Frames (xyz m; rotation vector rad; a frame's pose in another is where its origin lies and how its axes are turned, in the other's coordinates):
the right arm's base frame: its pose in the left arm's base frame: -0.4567 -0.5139 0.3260 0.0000 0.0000 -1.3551
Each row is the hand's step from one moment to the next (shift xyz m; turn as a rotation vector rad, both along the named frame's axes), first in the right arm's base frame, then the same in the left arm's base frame.
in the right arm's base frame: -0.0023 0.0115 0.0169 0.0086 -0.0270 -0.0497
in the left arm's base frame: 0.0107 0.0047 0.0169 -0.0245 -0.0142 -0.0497
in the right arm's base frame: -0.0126 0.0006 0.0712 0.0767 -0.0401 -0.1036
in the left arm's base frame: -0.0021 0.0124 0.0712 -0.0228 -0.0835 -0.1036
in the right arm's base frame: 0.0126 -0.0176 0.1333 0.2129 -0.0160 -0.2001
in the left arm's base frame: -0.0145 -0.0161 0.1333 0.0299 -0.2114 -0.2001
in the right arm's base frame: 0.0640 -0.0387 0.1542 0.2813 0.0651 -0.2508
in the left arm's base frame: -0.0241 -0.0708 0.1542 0.1238 -0.2608 -0.2508
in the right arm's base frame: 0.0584 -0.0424 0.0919 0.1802 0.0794 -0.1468
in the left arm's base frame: -0.0289 -0.0661 0.0919 0.1161 -0.1590 -0.1468
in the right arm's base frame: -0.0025 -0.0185 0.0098 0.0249 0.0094 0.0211
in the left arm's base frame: -0.0186 -0.0015 0.0098 0.0145 -0.0223 0.0211
